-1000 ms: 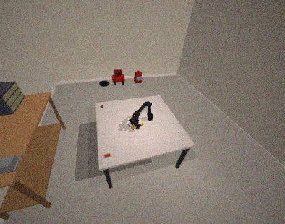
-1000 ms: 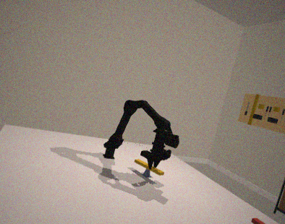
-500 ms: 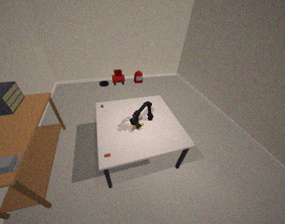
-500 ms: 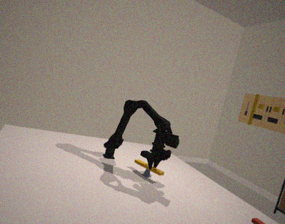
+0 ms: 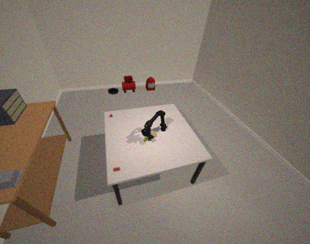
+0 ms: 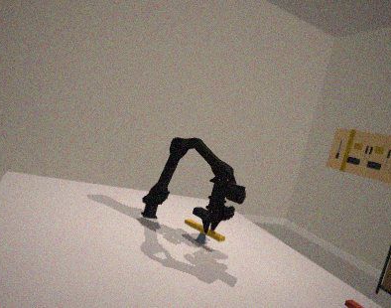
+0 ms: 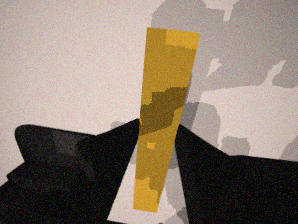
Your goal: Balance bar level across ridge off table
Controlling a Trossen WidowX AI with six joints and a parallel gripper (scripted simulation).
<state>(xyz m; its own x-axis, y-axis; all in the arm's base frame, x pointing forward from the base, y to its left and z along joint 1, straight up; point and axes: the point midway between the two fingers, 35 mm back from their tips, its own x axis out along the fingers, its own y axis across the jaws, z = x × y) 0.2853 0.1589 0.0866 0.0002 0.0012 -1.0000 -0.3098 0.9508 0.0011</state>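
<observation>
Now: gripper tip 30 mm past the yellow bar and 10 mm to the left of it.
</observation>
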